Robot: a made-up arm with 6 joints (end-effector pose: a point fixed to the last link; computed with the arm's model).
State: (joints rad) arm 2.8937 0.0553 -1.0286 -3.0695 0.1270 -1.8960
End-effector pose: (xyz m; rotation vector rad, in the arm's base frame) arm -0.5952 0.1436 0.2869 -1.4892 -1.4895 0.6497
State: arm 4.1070 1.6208 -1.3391 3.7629 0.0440 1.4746
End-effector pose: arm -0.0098 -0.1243 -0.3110 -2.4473 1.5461 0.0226
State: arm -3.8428 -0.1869 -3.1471 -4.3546 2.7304 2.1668
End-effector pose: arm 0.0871 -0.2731 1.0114 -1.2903 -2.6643 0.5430
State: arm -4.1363 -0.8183 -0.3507 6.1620 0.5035 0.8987
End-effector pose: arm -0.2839 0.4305 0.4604 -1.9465 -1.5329 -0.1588
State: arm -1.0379 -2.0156 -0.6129 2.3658 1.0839 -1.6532
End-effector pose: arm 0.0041 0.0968 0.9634 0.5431 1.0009 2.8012
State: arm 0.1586 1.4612 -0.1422 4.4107 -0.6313 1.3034
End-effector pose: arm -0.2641 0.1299 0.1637 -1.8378 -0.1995 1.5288
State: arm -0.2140 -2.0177 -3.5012 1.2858 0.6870 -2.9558
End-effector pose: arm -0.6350 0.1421 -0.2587 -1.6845 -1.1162 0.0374
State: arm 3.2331 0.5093 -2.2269 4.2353 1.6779 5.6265
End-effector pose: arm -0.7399 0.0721 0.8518 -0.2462 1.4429 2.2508
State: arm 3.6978 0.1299 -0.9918 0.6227 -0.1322 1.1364
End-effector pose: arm -0.6336 -0.3031 0.3952 -1.4211 -1.9921 1.1410
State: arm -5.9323 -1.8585 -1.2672 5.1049 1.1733 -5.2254
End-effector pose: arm -0.2869 -0.1937 1.0031 -0.9856 1.3260 -2.4541
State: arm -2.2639 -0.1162 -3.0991 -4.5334 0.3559 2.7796
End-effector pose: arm 0.0414 0.1364 1.3052 -0.0450 0.3857 -0.8784
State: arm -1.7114 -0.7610 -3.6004 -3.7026 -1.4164 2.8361
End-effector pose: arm -0.0128 0.5227 0.7653 -0.2138 -0.5600 0.9520
